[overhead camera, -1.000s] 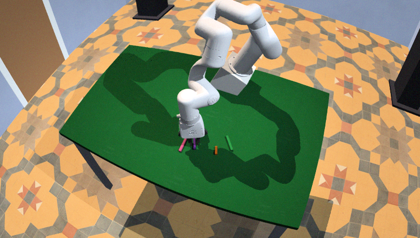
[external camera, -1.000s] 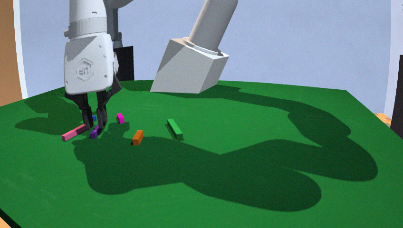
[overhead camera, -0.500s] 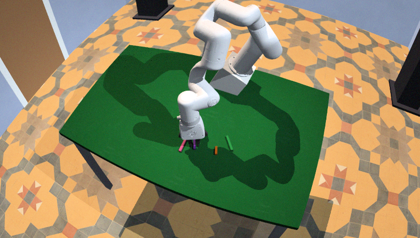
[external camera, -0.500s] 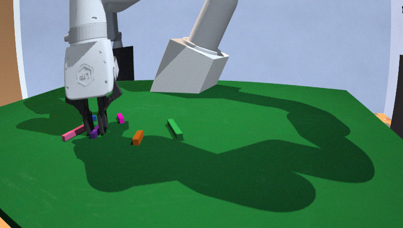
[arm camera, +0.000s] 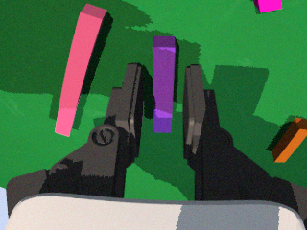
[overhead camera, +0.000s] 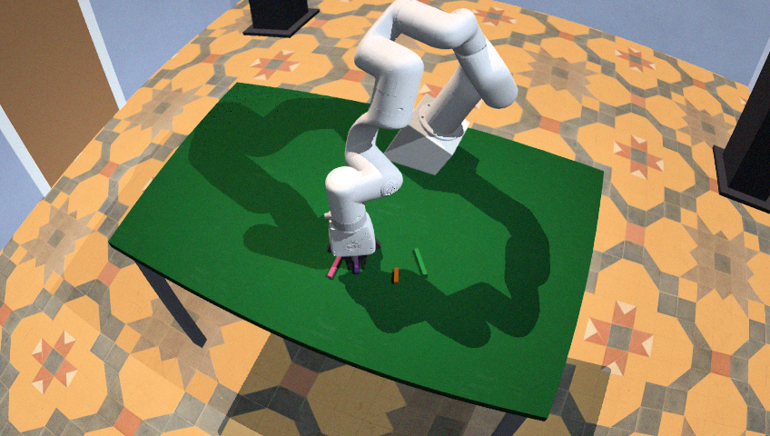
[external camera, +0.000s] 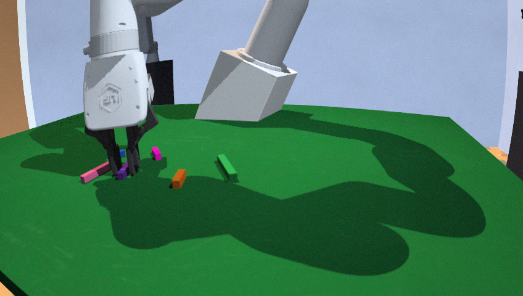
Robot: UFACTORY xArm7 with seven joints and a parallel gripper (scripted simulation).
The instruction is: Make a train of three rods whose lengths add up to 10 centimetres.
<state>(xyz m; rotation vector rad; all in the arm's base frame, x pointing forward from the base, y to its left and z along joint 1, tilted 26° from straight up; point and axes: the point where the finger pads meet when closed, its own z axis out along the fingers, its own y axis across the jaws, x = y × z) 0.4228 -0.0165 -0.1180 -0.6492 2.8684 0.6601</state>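
My hand is 20 mm above the purple rod. From my hand the other things lie so: pink rod 50 mm to the right, 20 mm below, 20 mm ahead; magenta rod 90 mm behind, 20 mm below, 10 mm to the right; blue rod 70 mm to the right, 60 mm behind, 20 mm below.
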